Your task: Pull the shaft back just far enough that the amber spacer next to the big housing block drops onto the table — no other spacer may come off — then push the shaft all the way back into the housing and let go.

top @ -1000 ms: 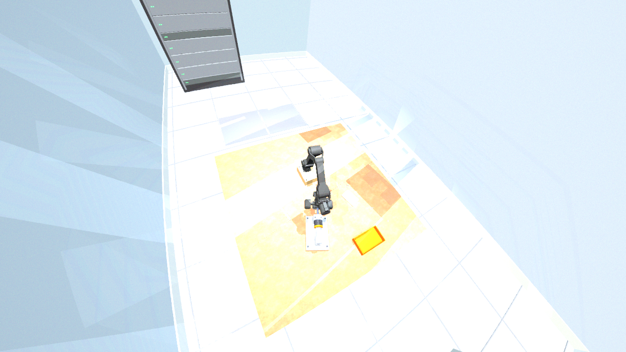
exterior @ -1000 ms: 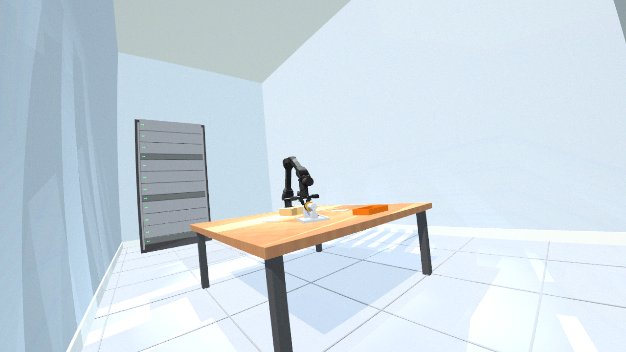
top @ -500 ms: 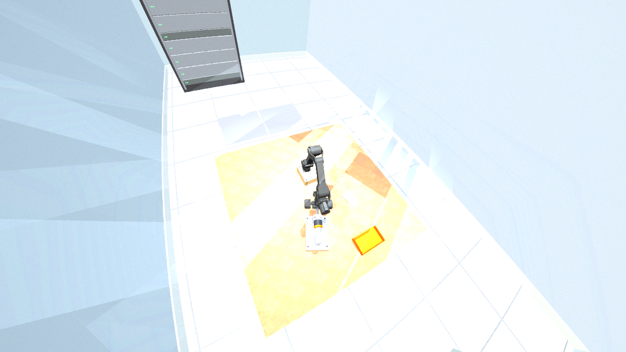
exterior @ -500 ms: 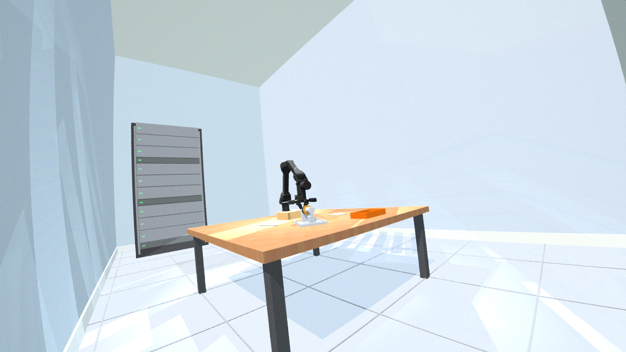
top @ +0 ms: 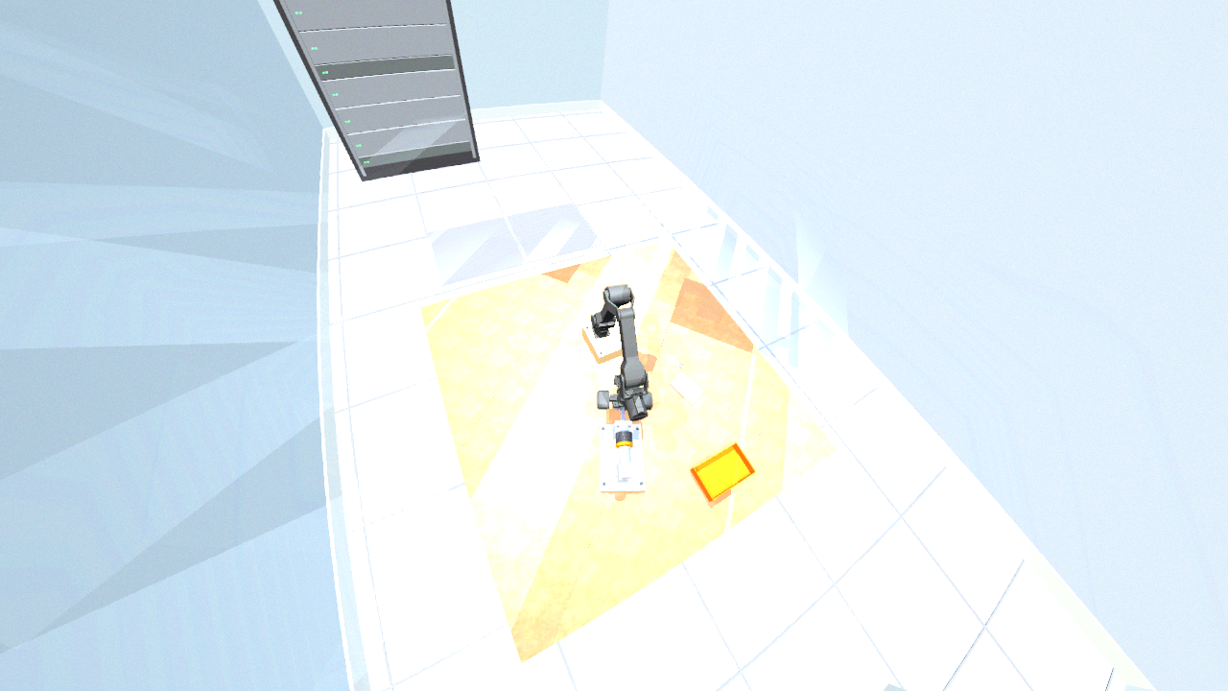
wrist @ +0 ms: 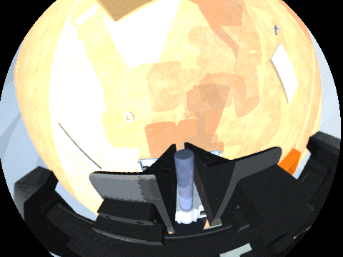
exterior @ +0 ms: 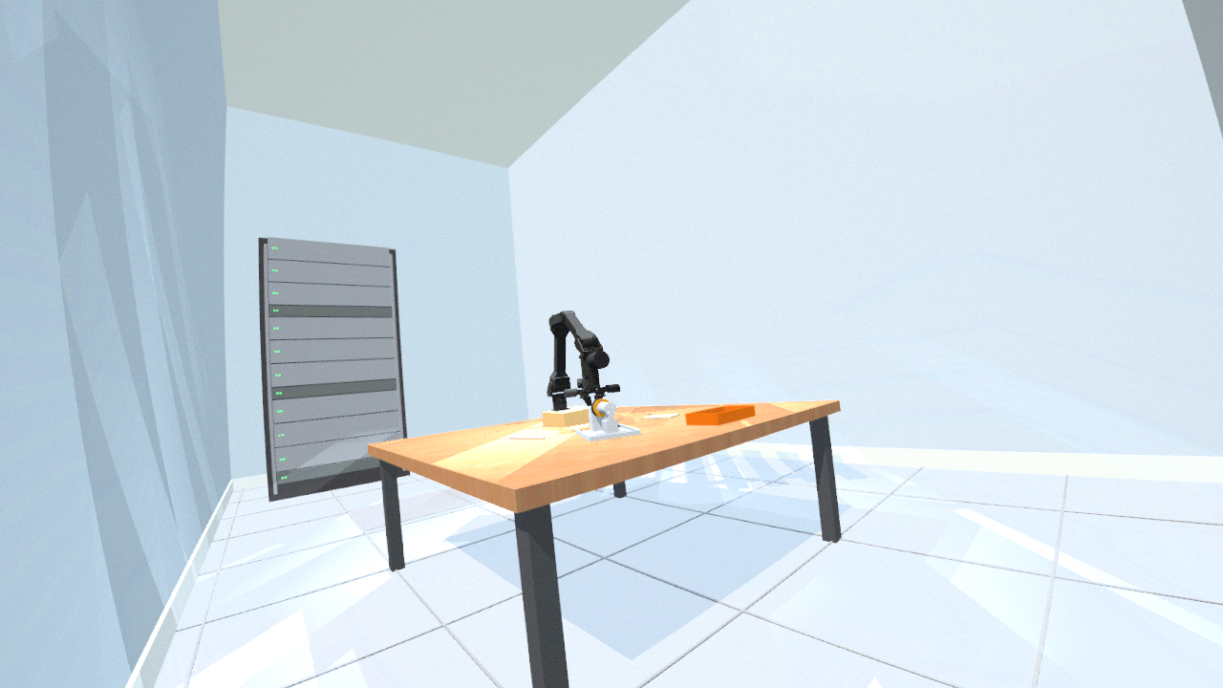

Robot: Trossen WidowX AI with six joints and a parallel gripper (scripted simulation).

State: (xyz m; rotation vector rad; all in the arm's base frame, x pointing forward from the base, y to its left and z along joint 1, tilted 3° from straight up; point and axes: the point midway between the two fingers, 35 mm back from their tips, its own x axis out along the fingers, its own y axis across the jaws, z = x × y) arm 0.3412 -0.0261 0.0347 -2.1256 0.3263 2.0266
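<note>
Now: the grey-blue shaft 80 mm ahead of my gripper tip, 30 mm above it and 20 mm to the right of it. The rest, counted from my gripper tip: amber spacer: 130 mm ahead, 40 mm to the right, 30 mm above; orange tray: 310 mm ahead, 280 mm to the left, 40 mm below; white fixture: 160 mm ahead, 50 mm to the right.
</note>
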